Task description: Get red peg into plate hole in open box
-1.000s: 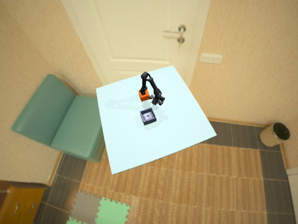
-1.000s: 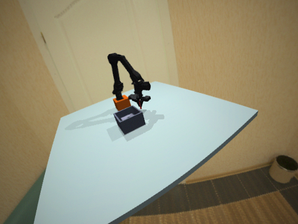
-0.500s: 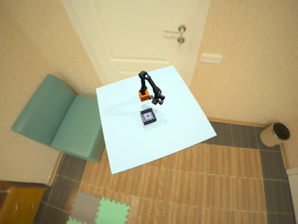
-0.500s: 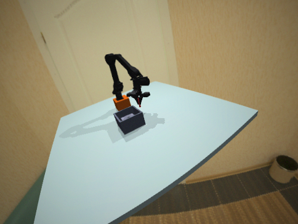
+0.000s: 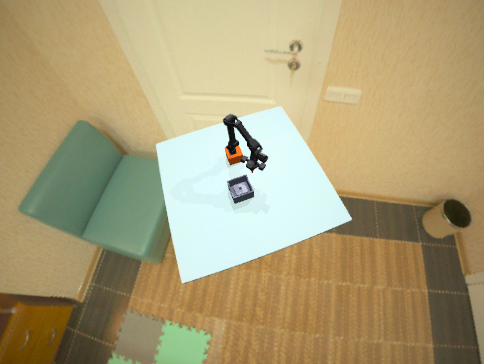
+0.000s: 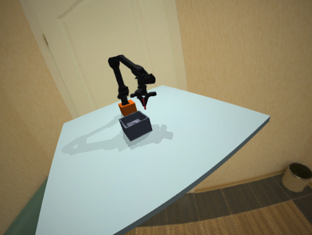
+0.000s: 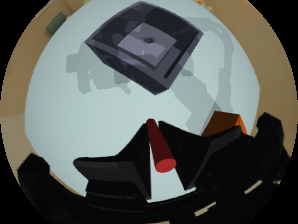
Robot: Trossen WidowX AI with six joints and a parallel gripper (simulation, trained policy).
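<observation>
The dark grey box lies 130 mm to the right of my gripper tip, 80 mm below it and 80 mm ahead of it. From my gripper tip the other things lie so: red peg 20 mm above, 10 mm to the left.
</observation>
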